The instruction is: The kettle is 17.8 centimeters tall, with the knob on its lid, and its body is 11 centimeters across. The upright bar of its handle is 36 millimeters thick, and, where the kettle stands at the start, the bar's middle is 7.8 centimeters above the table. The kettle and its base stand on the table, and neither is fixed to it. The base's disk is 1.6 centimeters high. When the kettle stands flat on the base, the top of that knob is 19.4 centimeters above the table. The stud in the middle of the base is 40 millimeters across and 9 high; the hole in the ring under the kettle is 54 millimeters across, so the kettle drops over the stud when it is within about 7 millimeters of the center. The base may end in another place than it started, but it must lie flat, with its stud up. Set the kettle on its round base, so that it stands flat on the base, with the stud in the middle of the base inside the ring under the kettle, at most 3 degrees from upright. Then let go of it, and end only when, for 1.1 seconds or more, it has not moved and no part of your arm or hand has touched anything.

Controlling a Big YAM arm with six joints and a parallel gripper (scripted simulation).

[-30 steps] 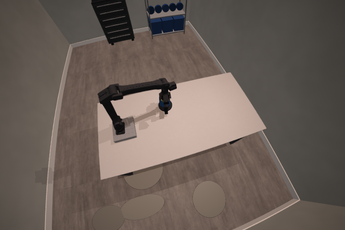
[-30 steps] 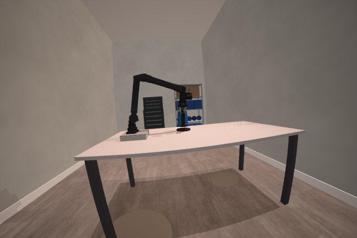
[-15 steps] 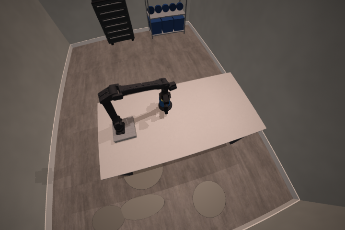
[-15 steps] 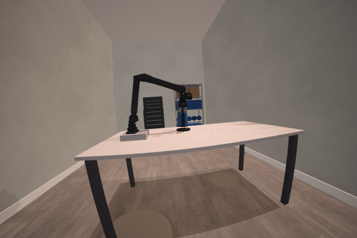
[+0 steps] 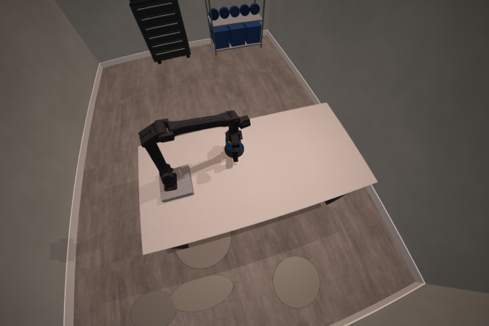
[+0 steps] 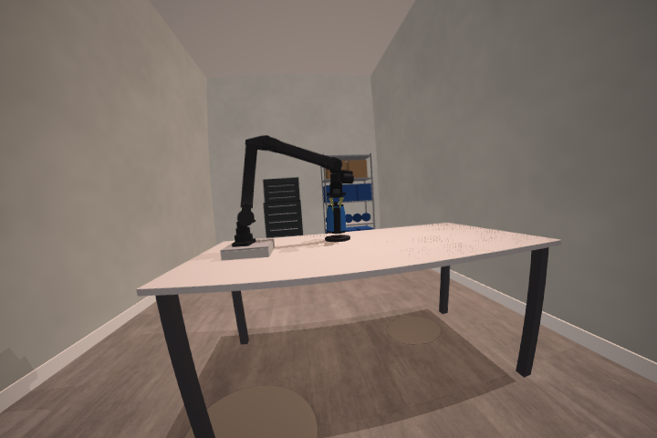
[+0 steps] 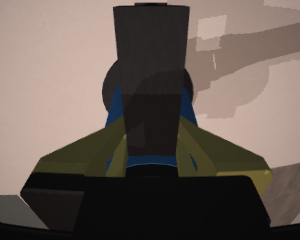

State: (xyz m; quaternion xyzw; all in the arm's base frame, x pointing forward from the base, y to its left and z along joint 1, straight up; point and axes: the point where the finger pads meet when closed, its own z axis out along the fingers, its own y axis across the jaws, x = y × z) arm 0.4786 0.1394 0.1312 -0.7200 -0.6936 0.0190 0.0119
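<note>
My hand is 50 mm above the blue kettle and 30 mm to the right of it. Round my hand: round black base (170 mm below, 60 mm to the left).
</note>
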